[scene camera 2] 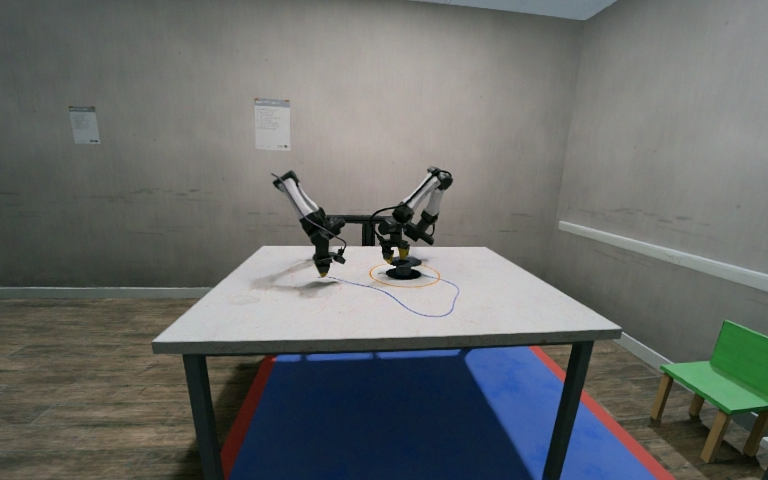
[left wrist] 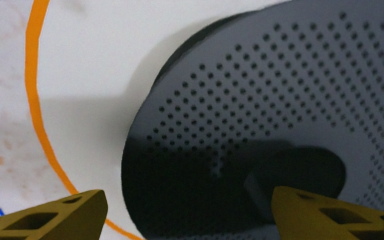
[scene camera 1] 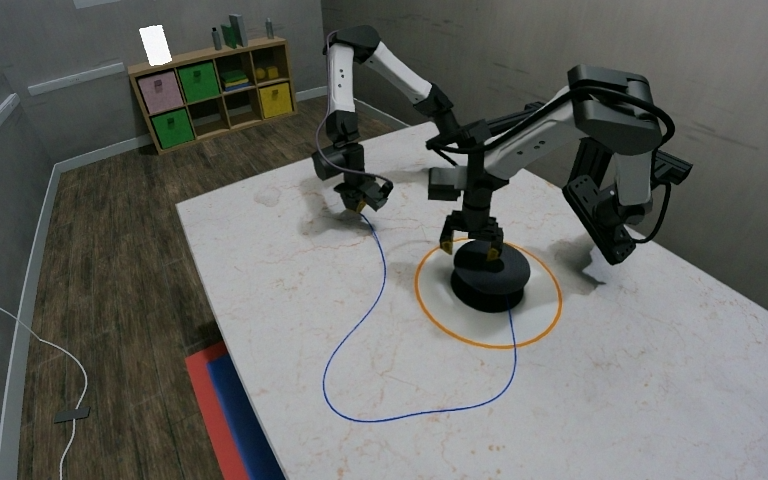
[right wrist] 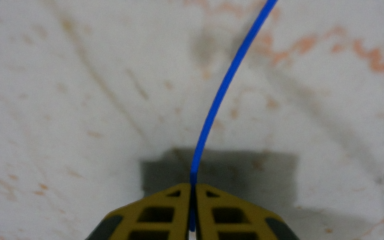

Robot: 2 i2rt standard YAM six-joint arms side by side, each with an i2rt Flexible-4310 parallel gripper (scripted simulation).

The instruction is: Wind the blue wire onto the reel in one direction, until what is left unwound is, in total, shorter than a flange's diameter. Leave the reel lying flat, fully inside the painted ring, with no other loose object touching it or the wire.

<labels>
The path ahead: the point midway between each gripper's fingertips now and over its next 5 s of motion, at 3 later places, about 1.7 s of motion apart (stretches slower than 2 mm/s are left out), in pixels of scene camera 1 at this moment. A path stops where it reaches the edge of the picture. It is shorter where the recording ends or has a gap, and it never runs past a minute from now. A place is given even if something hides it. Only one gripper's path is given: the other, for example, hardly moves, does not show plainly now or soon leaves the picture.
My left gripper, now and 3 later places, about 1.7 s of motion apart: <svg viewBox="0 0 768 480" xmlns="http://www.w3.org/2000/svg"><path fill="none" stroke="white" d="M469 256L467 271L515 270L489 278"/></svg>
</labels>
